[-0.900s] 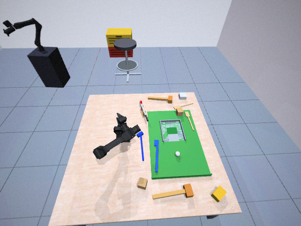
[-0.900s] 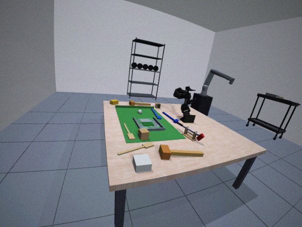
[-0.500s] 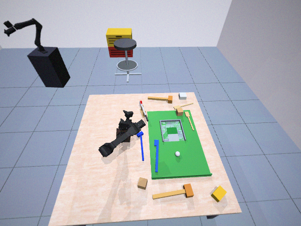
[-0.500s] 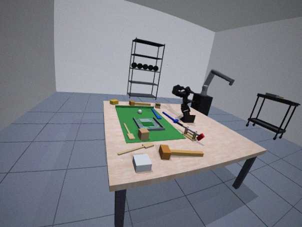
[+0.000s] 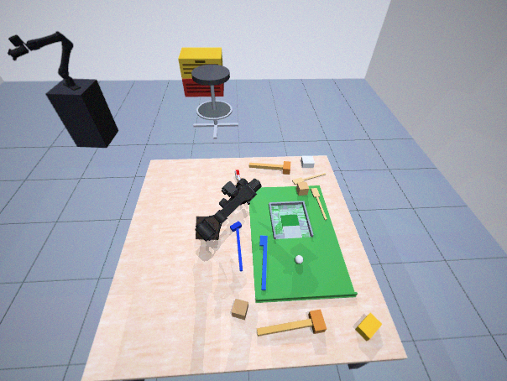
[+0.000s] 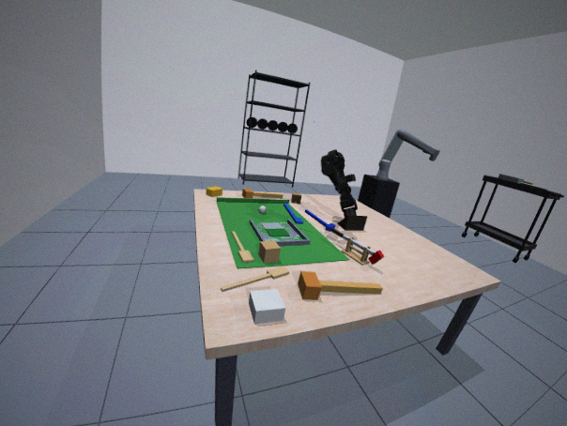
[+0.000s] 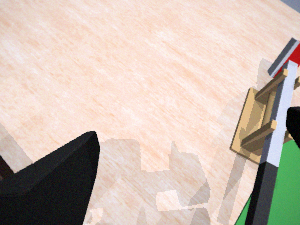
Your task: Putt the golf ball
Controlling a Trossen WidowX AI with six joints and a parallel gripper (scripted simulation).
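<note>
Now: the red putter 180 mm to the left of my gripper tip, 140 mm below it and 50 mm ahead of it. Round my gripper tip: wooden rack: 200 mm to the left, 160 mm below, 50 mm ahead; then white golf ball: 380 mm ahead, 290 mm to the right, 170 mm below; then green mat: 370 mm ahead, 190 mm below, 120 mm to the right.
</note>
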